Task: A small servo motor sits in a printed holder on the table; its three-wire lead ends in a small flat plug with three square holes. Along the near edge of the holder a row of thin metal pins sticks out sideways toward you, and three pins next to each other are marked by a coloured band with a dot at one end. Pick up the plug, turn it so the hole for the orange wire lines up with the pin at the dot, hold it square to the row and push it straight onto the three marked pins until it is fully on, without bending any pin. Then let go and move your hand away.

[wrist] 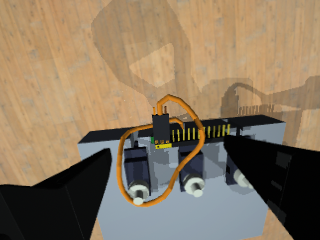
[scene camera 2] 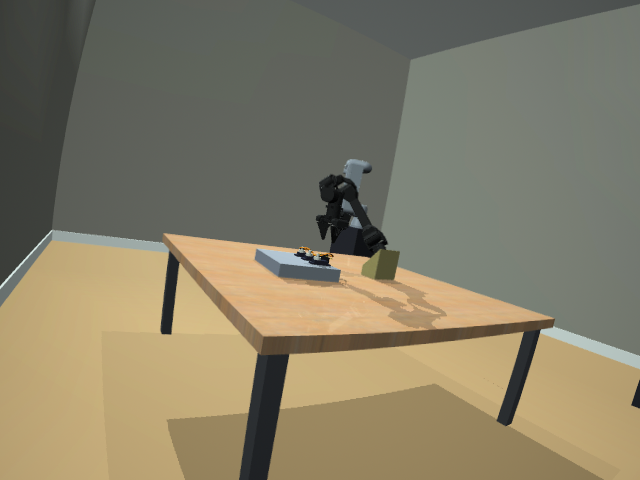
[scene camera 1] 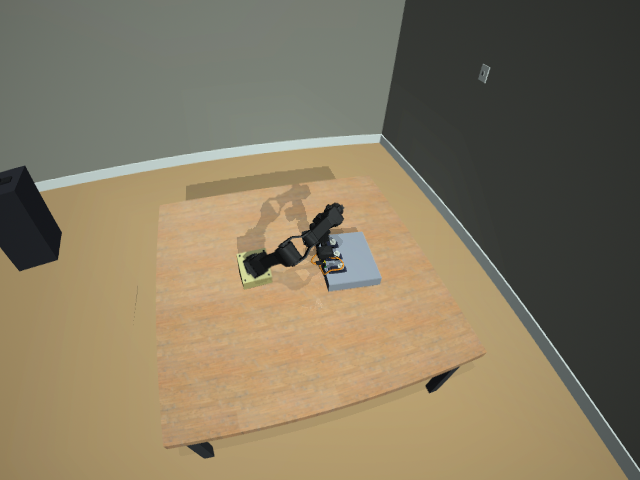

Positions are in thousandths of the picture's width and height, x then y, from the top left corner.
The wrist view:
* my gripper: 530,615
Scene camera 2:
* my gripper: 512,503
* holder: 441,551
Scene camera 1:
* holder: 566,566
